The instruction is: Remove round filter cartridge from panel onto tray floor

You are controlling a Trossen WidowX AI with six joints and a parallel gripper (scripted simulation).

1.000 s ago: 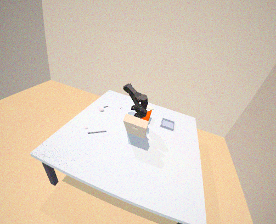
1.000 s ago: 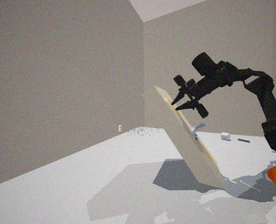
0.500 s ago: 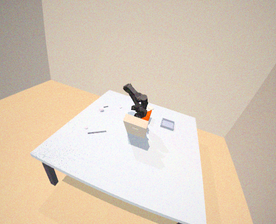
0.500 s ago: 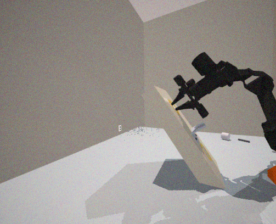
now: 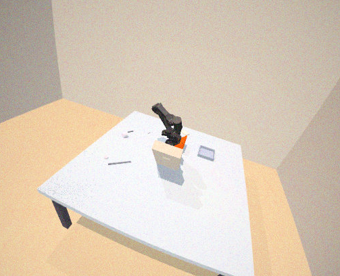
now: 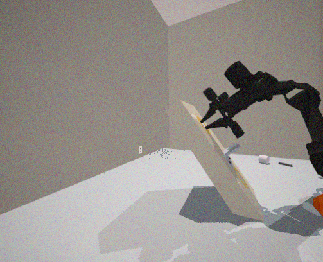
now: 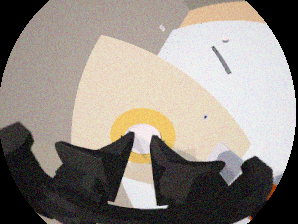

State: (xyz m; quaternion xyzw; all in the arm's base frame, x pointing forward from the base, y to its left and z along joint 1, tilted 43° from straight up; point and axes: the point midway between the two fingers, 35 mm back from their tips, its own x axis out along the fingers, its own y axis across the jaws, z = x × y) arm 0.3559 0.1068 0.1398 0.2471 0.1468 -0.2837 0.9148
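The beige service panel lies 4 cm behind my gripper tip and 8 cm below it. From my gripper tip the other things lie so: grey tray: 43 cm behind, 30 cm to the left, 23 cm below; then round filter cartridge: 1 cm ahead, 1 cm below.
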